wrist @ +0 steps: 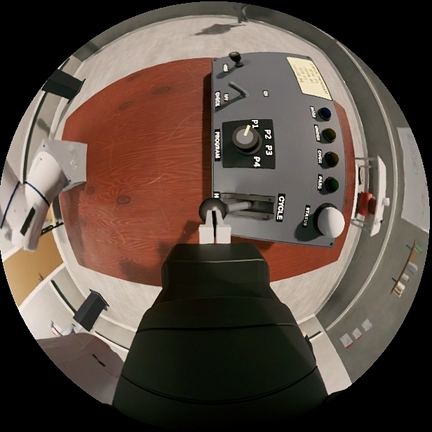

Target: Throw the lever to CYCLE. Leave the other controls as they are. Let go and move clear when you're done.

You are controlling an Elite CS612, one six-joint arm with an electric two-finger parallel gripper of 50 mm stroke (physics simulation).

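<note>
The lever is a metal shaft [239,205] in a slotted guide at the lower part of the grey control panel [295,160]. It leans left, away from the CYCLE label [280,207] at the slot's right end. Its black ball knob [206,207] hangs over the panel's left edge and partly hides the label at that end. My gripper [213,218] is shut with nothing between its fingers. The fingertips overlap the lower part of the knob in the wrist view; whether they touch it I cannot tell.
Above the lever are the PROGRAM dial [245,139], a toggle [238,90] and a small black knob [235,58]. Coloured round buttons or lamps line the right side, above the white STATUS dome [330,221]. A white robot arm [42,175] stands at the table's left.
</note>
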